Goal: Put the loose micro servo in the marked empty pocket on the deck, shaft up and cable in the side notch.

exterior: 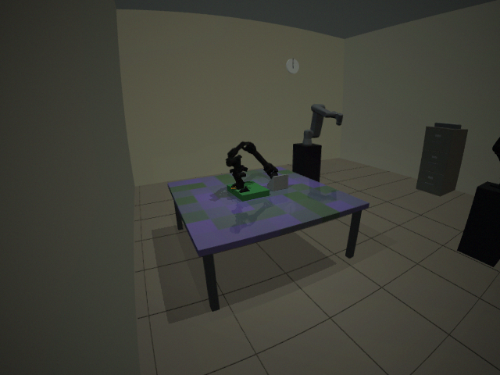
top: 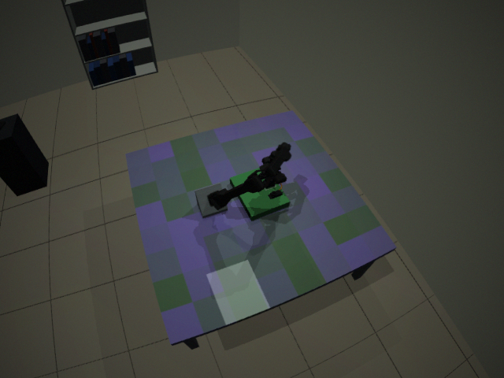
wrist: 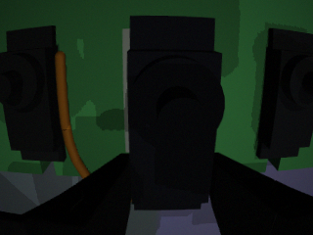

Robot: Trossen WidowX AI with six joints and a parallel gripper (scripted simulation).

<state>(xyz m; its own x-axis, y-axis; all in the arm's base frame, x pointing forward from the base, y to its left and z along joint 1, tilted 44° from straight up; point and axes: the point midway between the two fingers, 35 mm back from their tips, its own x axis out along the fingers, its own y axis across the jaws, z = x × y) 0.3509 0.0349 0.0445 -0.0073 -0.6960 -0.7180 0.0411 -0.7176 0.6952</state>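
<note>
My gripper tip is now 120 mm past the green deck, 10 mm to the left of it and 70 mm above it.
</note>
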